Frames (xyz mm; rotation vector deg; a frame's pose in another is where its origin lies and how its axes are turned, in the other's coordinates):
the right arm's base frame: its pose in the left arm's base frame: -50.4 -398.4 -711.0 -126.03 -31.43 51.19
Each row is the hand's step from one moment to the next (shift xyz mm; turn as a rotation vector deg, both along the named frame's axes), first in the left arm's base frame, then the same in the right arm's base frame.
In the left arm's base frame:
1: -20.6 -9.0 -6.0 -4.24 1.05 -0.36
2: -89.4 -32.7 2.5 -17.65 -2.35 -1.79
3: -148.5 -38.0 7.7 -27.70 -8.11 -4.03
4: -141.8 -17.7 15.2 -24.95 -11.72 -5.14
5: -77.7 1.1 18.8 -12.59 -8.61 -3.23
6: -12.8 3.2 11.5 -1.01 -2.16 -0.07
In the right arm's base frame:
1: -16.6 8.0 14.2 -2.07 -0.95 3.74
2: -80.8 9.4 49.5 -12.51 0.76 12.77
3: -126.1 2.0 87.5 -21.73 5.06 18.74
4: -112.7 -16.3 87.6 -21.55 8.63 15.73
5: -59.9 -23.8 47.3 -12.20 6.63 7.09
6: -11.7 -12.1 4.7 -1.94 1.38 -0.18

